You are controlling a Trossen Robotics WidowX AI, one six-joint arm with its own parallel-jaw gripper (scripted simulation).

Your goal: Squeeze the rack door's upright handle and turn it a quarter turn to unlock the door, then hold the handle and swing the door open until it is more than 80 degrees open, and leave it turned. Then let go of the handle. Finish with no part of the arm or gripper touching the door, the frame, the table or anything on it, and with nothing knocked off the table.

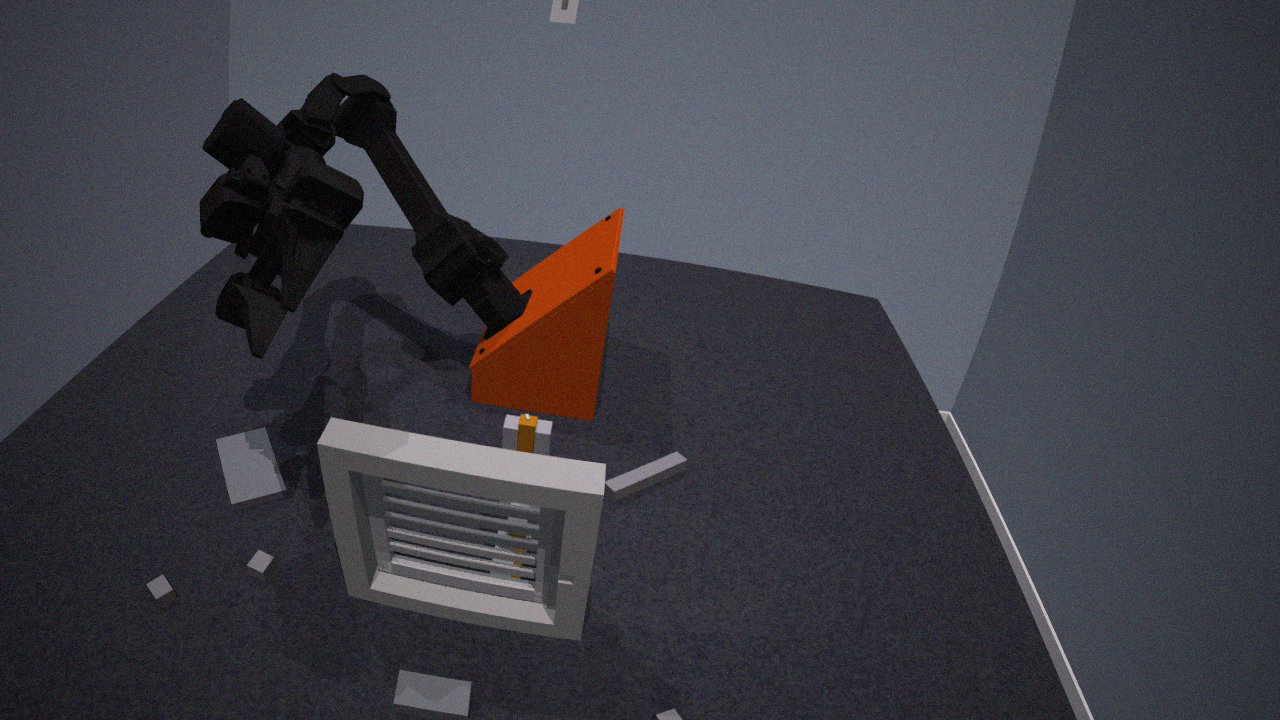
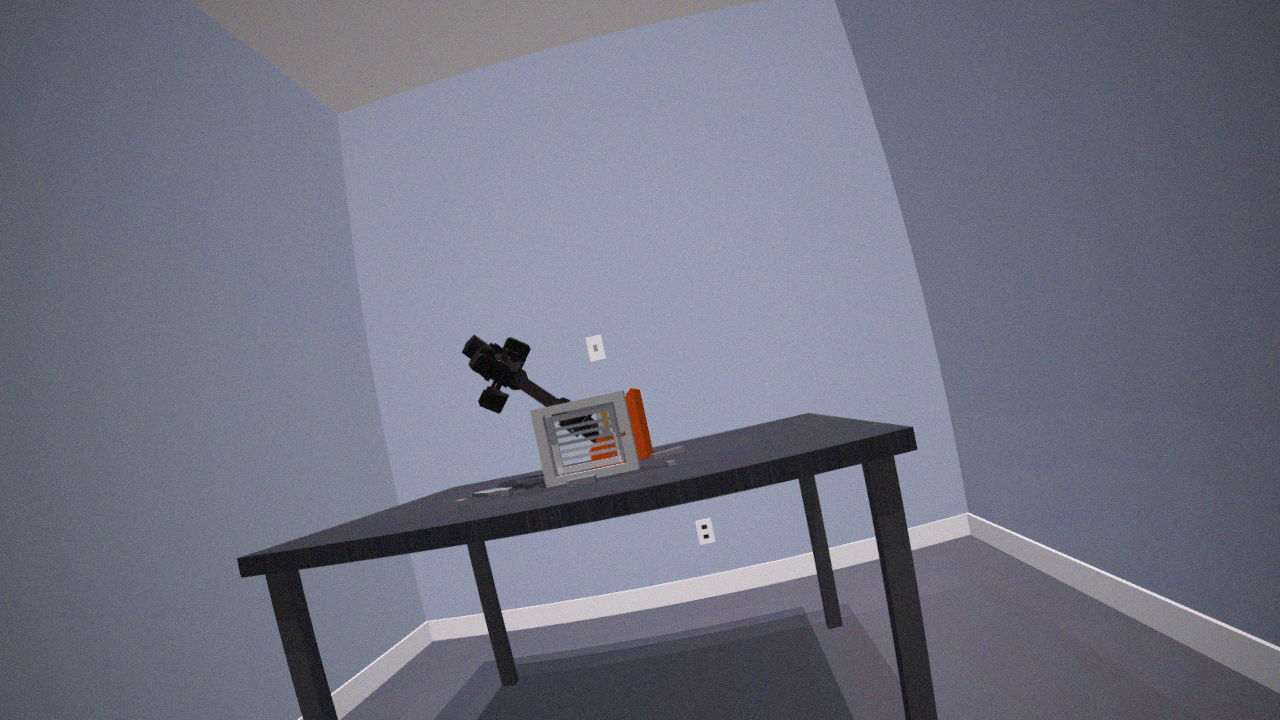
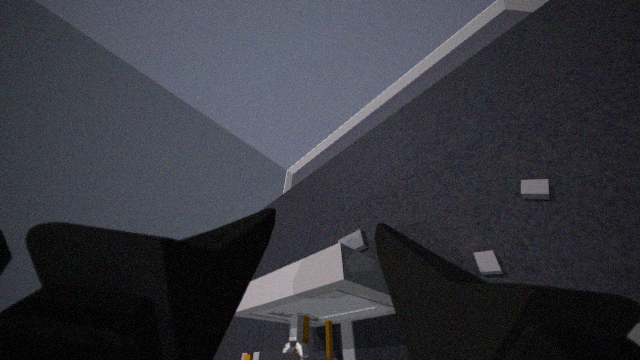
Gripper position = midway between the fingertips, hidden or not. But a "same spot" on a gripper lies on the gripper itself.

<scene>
my gripper: image 1; image 2; image 3 326, 222
same spot on my gripper: [image 2: 515, 361] = [image 1: 312, 238]
</scene>
